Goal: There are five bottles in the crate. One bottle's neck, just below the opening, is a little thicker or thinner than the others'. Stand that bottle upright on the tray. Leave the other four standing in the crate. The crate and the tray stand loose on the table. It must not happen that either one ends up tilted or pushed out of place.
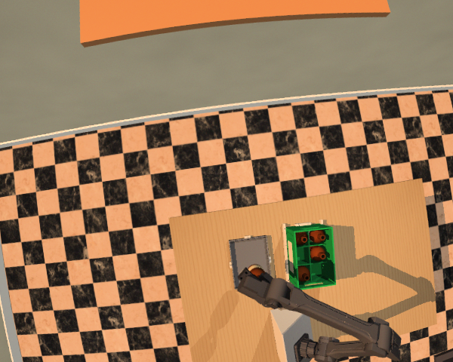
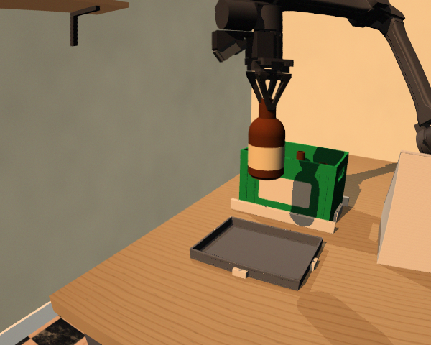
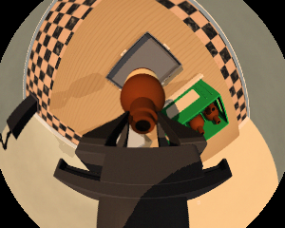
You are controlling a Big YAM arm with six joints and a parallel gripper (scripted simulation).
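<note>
My hand is 32 cm above the dark grey tray. From my hand the other things lie so: green crate: 28 cm to the right, 25 cm below, 1 cm behind.
</note>
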